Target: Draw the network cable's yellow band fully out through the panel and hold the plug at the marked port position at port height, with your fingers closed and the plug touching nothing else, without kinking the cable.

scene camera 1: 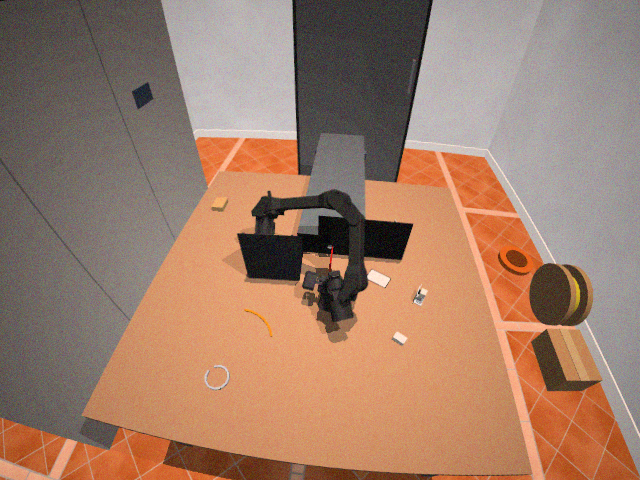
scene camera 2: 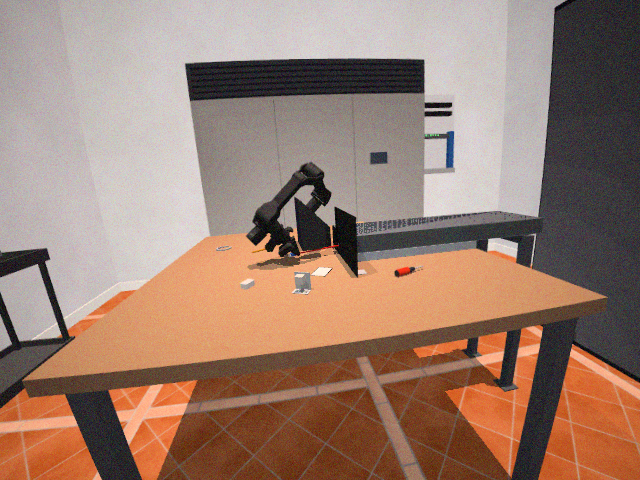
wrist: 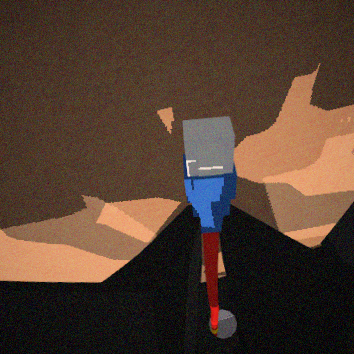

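Pixels of known places: gripper, between the fingertips: (scene camera 2: 299,254) (wrist: 207,215); arm's base, origin of its link: (scene camera 1: 264,234) (scene camera 2: 309,209).
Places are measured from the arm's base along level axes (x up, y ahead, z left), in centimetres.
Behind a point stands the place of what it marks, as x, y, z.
My gripper (scene camera 1: 327,276) @(-15.7, 22.1, -11.4) (scene camera 2: 292,252) @(-15.7, 22.1, -11.4) (wrist: 207,215) @(-15.7, 22.1, -11.4) is shut on the plug, low over the table in front of the black panels. The plug (wrist: 208,145) @(-15.2, 21.5, -15.8) has a grey head and a blue boot; the head sticks out past the fingertips. Thin white lines show on its lower edge in the wrist view. The red cable (scene camera 1: 331,258) @(-13.6, 24.3, -0.1) (scene camera 2: 321,249) @(-14.3, 24.1, -2.1) (wrist: 211,270) @(-14.4, 22.8, -8.5) runs nearly straight from the boot to the black panel (scene camera 1: 387,240) @(-6.6, 45.6, 2.0) (scene camera 2: 346,241) @(-8.1, 39.9, 2.9). A small yellow bit (wrist: 214,330) @(-13.0, 25.4, 7.5) shows at its far end, beside a grey disc (wrist: 225,325) @(-13.6, 25.0, 15.8). I cannot tell how much yellow is through.
A second black panel (scene camera 1: 272,256) @(-3.9, 3.0, -6.8) (scene camera 2: 311,224) @(-5.3, 12.4, -2.7) stands at the left. A white card (scene camera 1: 378,277) @(-17.2, 42.0, -7.4) (scene camera 2: 321,271) @(-17.2, 41.9, -7.8), a small bracket (scene camera 1: 419,296) @(-14.0, 54.4, -19.0) (scene camera 2: 301,284) @(-14.3, 57.2, -18.4), a white block (scene camera 1: 399,338) @(-15.4, 44.0, -33.8) (scene camera 2: 247,283) @(-15.6, 45.8, -33.4), an orange strip (scene camera 1: 262,318) @(-16.6, -0.9, -23.6) and a white ring (scene camera 1: 206,377) @(-16.7, -16.9, -44.0) lie around the arm.
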